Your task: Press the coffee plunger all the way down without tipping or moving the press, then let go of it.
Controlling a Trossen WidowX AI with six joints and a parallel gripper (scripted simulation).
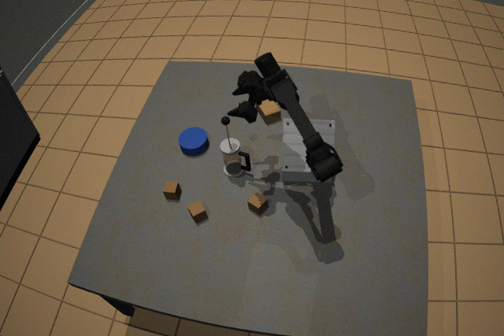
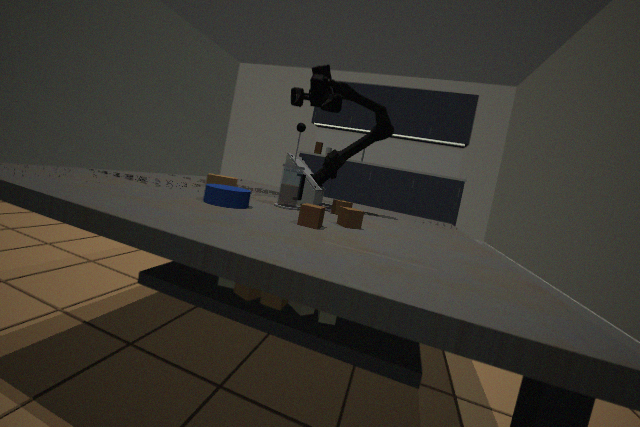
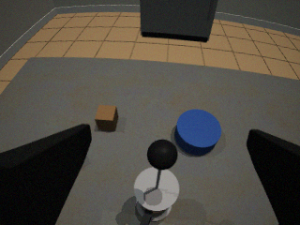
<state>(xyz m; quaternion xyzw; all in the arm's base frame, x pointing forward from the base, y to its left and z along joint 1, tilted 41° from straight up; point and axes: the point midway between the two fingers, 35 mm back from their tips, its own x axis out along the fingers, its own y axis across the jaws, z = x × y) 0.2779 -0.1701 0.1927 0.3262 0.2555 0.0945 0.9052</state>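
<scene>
Now: gripper tip 210 mm above the glass coffee press and 10 mm short of it. Also, from my gripper tip: blue disc: 320 mm below, 210 mm ahead, 110 mm to the right.
</scene>
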